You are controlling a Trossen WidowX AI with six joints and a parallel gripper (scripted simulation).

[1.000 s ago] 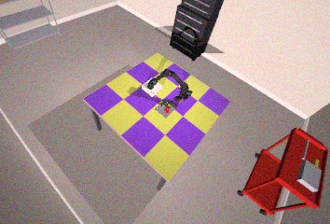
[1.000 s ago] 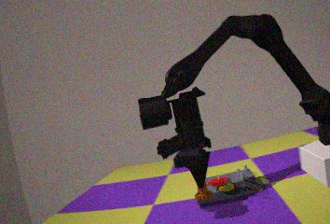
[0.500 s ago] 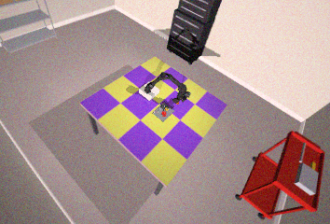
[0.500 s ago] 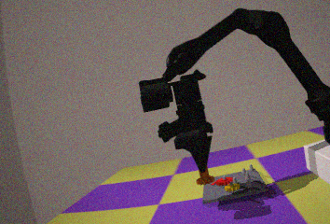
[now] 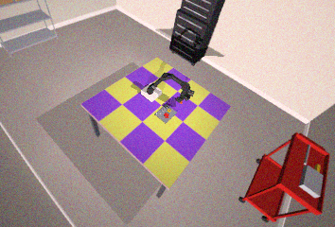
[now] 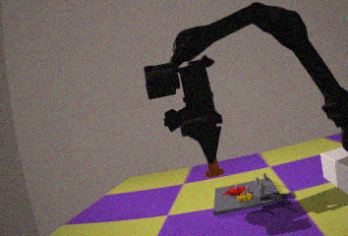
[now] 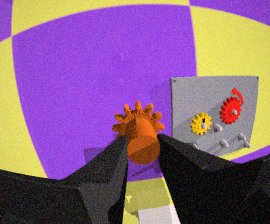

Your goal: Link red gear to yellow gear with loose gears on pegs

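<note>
Now: gripper tip 30 mm past the yellow gear, 130 mm to the left of it and 130 mm above it. From my gripper tip the other things lie so: orange gear (10 mm below); red arrow (30 mm ahead, 210 mm to the right, 130 mm below); red gear (190 mm to the right, 130 mm below).
</note>
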